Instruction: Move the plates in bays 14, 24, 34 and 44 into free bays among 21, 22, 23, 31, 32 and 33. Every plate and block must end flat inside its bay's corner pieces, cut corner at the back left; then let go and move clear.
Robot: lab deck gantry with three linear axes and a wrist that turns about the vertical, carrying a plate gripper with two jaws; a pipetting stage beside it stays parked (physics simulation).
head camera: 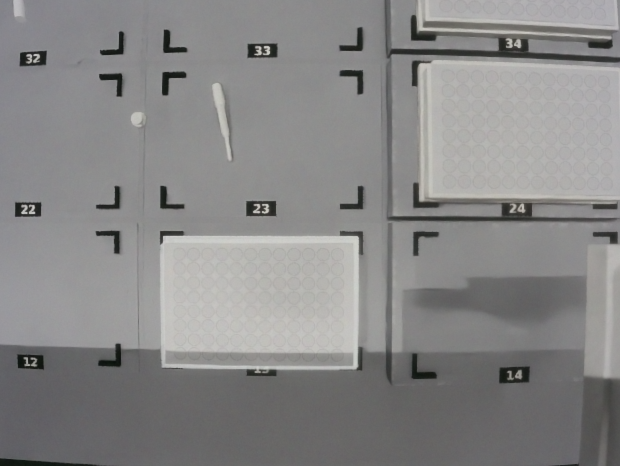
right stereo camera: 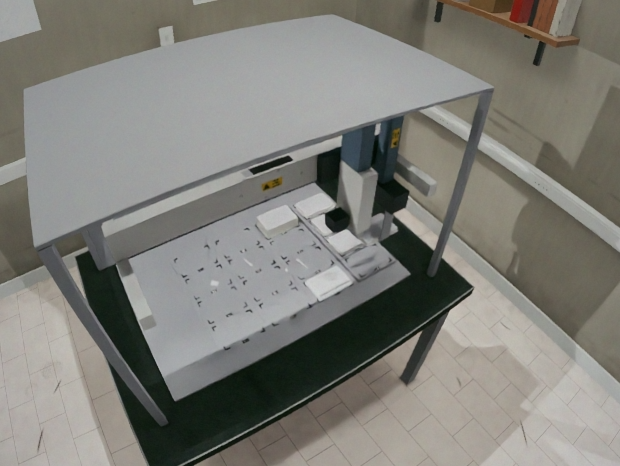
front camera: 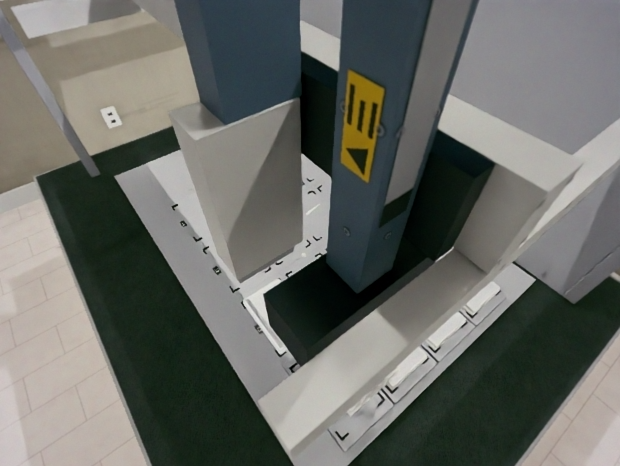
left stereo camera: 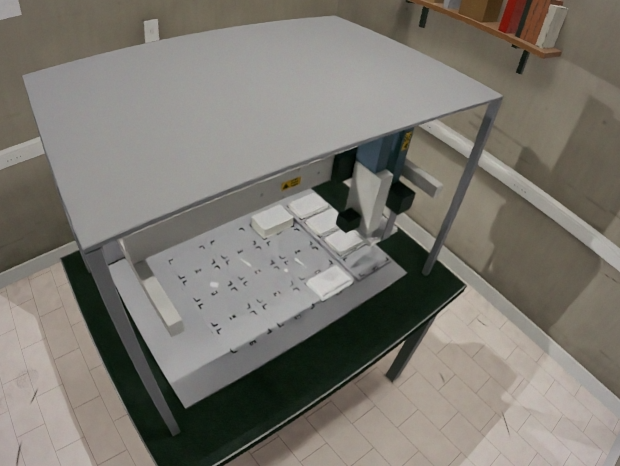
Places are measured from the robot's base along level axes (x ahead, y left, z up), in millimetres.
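Where they show: gripper, between the fingertips: (right stereo camera: 374, 229); robot's base, origin of its link: (right stereo camera: 226, 349) (front camera: 173, 207) (left stereo camera: 233, 352).
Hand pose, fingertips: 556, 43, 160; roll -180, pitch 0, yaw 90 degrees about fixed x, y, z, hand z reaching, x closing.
Observation:
Things, the pixels of their centre, and the offset from my fingertips, as dx, dy, dz. "*": a spot on its surface instead.
- white plate, a spot on its surface: (head camera: 602, 310) * -64, +28, -2
- Bay 14, a spot on its surface: (head camera: 451, 363) * -41, -37, -145
- bay 24, a spot on its surface: (head camera: 526, 130) (right stereo camera: 349, 238) (left stereo camera: 345, 238) * -2, +107, -131
- bay 34, a spot on its surface: (head camera: 521, 11) * -2, +181, -131
- bay 44, a spot on its surface: (right stereo camera: 313, 205) (left stereo camera: 307, 205) * -8, +316, -131
- taller white block, middle of its body: (left stereo camera: 272, 221) (right stereo camera: 277, 221) -164, +321, -139
- pipette tip, a spot on its surface: (head camera: 222, 120) * -189, +119, -155
- small cap, middle of its body: (head camera: 138, 119) -248, +122, -158
My gripper (left stereo camera: 384, 232) (right stereo camera: 379, 231) hangs raised over the right column, shut on a white plate (head camera: 602, 310) whose left part shows at the head view's right edge. Much of this plate and the jaws is hidden by the housing. Bay 14 (head camera: 451, 363) (left stereo camera: 367, 264) bears shadow and no plate. White plates stand in bay 24 (head camera: 526, 130) (left stereo camera: 344, 241) (right stereo camera: 344, 242), bay 34 (head camera: 521, 11) (left stereo camera: 322, 221) and bay 44 (left stereo camera: 307, 205) (right stereo camera: 314, 203). Bays 23 (head camera: 300, 150) and 33 (head camera: 262, 50) show no plate.
A plate (head camera: 260, 300) (left stereo camera: 329, 282) stands in bay 13. A taller white block (left stereo camera: 272, 219) (right stereo camera: 276, 220) stands at the back. A pipette tip (head camera: 222, 120) lies in bay 23, a small cap (head camera: 138, 119) beside it. The pipetting stage (front camera: 260, 195) (right stereo camera: 356, 197) hangs beside my gripper.

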